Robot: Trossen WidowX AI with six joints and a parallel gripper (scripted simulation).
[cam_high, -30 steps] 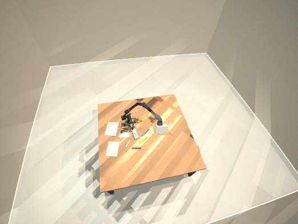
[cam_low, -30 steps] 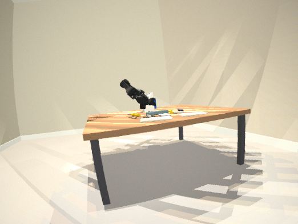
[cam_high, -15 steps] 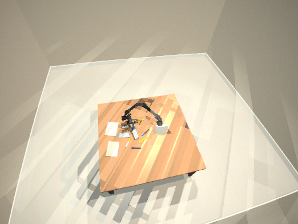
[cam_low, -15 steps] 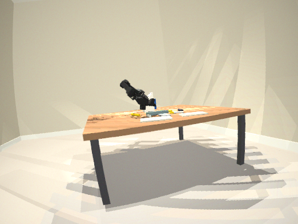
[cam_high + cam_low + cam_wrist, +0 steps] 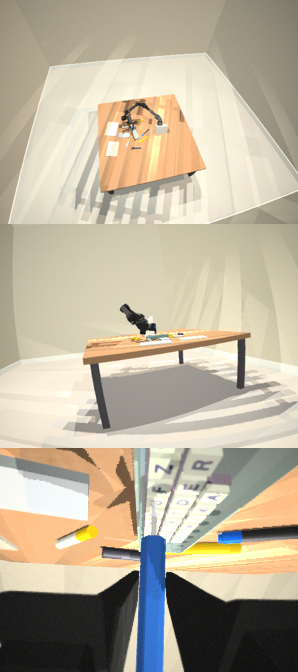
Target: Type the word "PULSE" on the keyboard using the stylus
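The blue stylus is 10 mm below my gripper tip. From my gripper tip the other things lie so: grey block: 130 mm ahead, 10 mm to the left, 70 mm below.
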